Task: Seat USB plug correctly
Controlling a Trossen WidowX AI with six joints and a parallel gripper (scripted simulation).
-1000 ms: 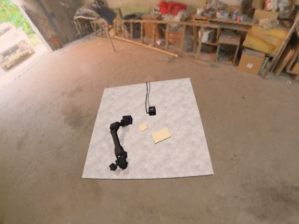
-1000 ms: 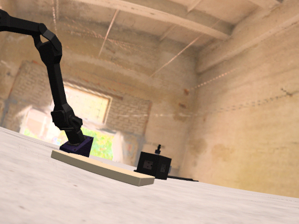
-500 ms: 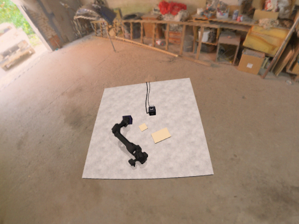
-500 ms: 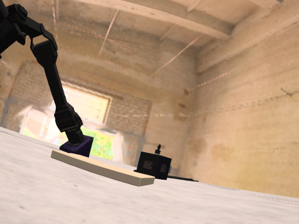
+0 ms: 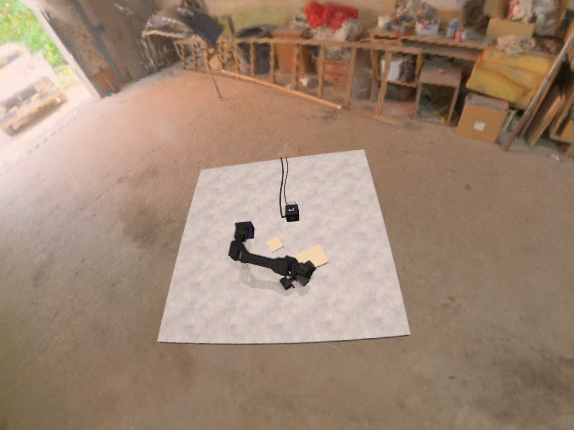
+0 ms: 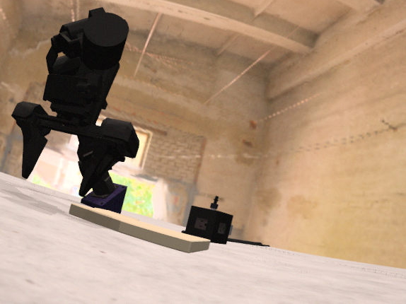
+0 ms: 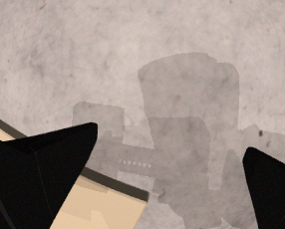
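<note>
Now: gripper tip 13 cm to the right of the tan board, 6 cm short of it and 2 cm above it. Also, from my gripper tip: usb plug (46 cm to the left, 6 cm above); then small tan tile (27 cm to the left, 13 cm behind, 3 cm below).
</note>
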